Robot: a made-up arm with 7 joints. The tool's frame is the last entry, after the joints.
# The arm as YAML. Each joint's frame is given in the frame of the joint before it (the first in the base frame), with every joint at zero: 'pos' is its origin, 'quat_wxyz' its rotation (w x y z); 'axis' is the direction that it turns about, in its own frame. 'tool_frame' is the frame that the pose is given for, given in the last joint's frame.
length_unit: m
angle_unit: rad
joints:
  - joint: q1
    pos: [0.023, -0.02, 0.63]
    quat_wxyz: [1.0, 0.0, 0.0, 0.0]
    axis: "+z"
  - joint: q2
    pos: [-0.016, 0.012, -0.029]
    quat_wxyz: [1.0, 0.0, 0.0, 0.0]
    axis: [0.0, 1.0, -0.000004]
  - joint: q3
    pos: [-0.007, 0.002, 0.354]
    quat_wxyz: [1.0, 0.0, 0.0, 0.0]
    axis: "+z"
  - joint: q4
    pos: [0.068, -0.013, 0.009]
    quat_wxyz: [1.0, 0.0, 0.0, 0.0]
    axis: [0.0, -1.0, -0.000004]
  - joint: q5
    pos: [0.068, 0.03, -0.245]
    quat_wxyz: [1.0, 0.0, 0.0, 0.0]
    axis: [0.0, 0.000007, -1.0]
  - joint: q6
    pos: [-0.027, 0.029, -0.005]
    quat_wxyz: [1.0, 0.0, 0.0, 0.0]
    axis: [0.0, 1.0, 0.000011]
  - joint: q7
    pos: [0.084, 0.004, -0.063]
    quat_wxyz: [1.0, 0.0, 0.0, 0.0]
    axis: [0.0, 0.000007, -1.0]
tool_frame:
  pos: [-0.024, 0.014, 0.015]
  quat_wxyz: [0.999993, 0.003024, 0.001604, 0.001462]
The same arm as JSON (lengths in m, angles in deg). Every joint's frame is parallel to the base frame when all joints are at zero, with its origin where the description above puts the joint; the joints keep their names.
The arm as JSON. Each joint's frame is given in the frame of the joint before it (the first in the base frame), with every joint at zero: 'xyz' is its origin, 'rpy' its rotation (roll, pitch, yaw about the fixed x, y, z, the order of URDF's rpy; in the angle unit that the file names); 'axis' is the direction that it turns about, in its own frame. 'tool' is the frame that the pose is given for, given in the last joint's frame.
{
  "units": {
    "length": "m",
    "angle": "deg"
  },
  "joints": [
    {
      "name": "q1",
      "type": "revolute",
      "origin": {
        "xyz": [
          0.023,
          -0.02,
          0.63
        ],
        "rpy": [
          0.0,
          0.0,
          0.0
        ]
      },
      "axis": [
        0.0,
        0.0,
        1.0
      ]
    },
    {
      "name": "q2",
      "type": "revolute",
      "origin": {
        "xyz": [
          -0.016,
          0.012,
          -0.029
        ],
        "rpy": [
          0.0,
          0.0,
          0.0
        ]
      },
      "axis": [
        0.0,
        1.0,
        0.0
      ]
    },
    {
      "name": "q3",
      "type": "revolute",
      "origin": {
        "xyz": [
          -0.007,
          0.002,
          0.354
        ],
        "rpy": [
          0.0,
          0.0,
          0.0
        ]
      },
      "axis": [
        0.0,
        0.0,
        1.0
      ]
    },
    {
      "name": "q4",
      "type": "revolute",
      "origin": {
        "xyz": [
          0.068,
          -0.013,
          0.009
        ],
        "rpy": [
          0.0,
          0.0,
          0.0
        ]
      },
      "axis": [
        0.0,
        -1.0,
        0.0
      ]
    },
    {
      "name": "q5",
      "type": "revolute",
      "origin": {
        "xyz": [
          0.068,
          0.03,
          -0.245
        ],
        "rpy": [
          0.0,
          0.0,
          0.0
        ]
      },
      "axis": [
        0.0,
        0.0,
        -1.0
      ]
    },
    {
      "name": "q6",
      "type": "revolute",
      "origin": {
        "xyz": [
          -0.027,
          0.029,
          -0.005
        ],
        "rpy": [
          0.0,
          0.0,
          0.0
        ]
      },
      "axis": [
        0.0,
        1.0,
        0.0
      ]
    },
    {
      "name": "q7",
      "type": "revolute",
      "origin": {
        "xyz": [
          0.084,
          0.004,
          -0.063
        ],
        "rpy": [
          0.0,
          0.0,
          0.0
        ]
      },
      "axis": [
        0.0,
        0.0,
        -1.0
      ]
    }
  ],
  "tool": {
    "origin": {
      "xyz": [
        -0.024,
        0.014,
        0.015
      ],
      "rpy": [
        0.35,
        0.18,
        0.17
      ]
    }
  }
}

